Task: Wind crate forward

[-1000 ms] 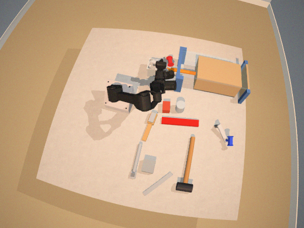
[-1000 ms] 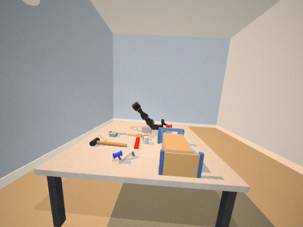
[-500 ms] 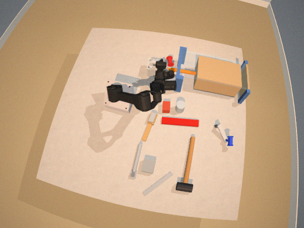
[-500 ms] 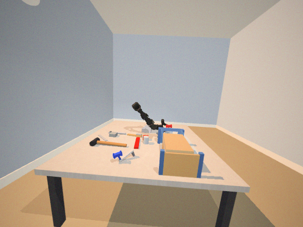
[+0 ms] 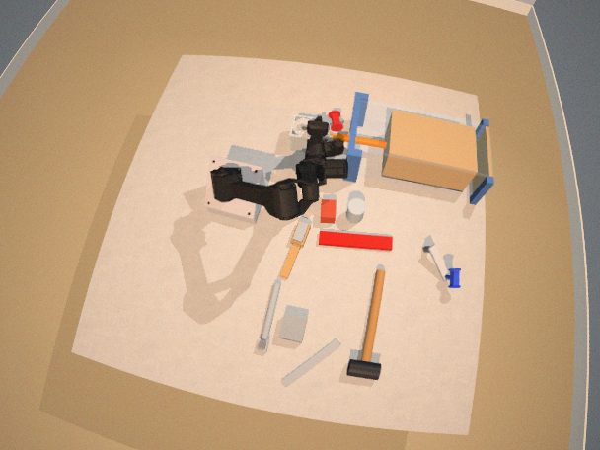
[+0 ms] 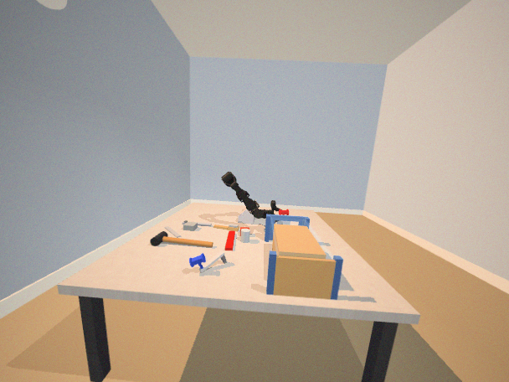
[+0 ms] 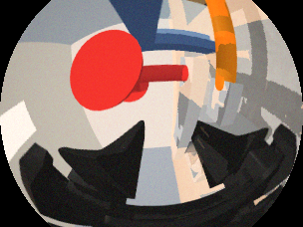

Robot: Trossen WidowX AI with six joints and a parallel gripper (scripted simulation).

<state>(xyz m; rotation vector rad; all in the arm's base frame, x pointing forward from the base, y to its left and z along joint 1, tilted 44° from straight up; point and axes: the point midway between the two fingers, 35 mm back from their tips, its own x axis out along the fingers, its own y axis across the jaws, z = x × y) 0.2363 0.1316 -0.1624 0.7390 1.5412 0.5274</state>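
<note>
The red knob is 5 cm ahead of my gripper tip, 2 cm to the right of it and 2 cm above it. Also, from my gripper tip: winch (6 cm behind, 1 cm to the right, 10 cm below); then blue frame (11 cm ahead, 1 cm to the right, 2 cm below); then red bar (16 cm ahead, 35 cm to the right, 12 cm below).
</note>
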